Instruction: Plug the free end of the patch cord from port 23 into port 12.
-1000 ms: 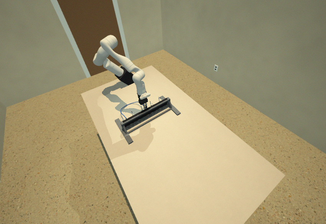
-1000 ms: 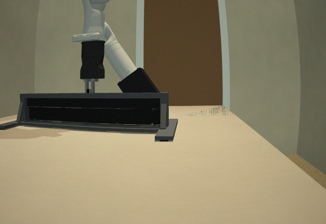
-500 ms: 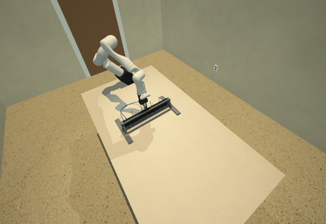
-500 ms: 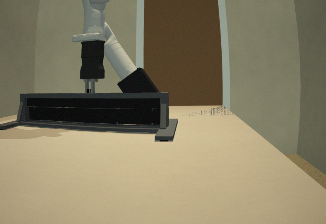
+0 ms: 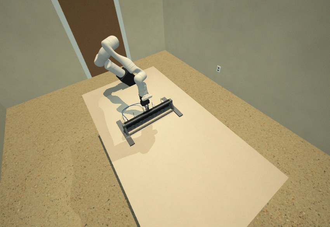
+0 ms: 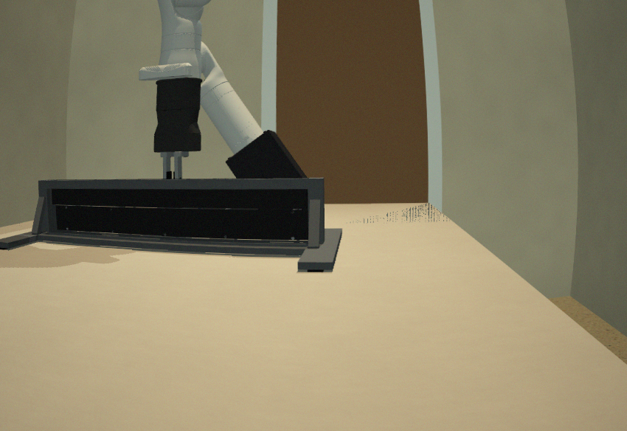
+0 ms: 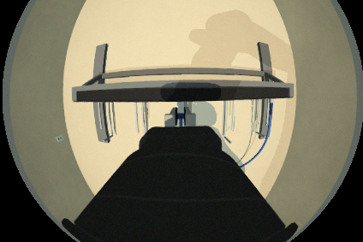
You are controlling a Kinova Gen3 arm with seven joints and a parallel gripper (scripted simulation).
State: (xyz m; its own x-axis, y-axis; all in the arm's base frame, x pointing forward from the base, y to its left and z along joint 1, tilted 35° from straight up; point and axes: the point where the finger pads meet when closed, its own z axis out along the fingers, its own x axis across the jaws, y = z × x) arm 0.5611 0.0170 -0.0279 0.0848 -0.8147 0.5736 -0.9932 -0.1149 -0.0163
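My hand is 1 cm short of the plug and 1 cm above it.
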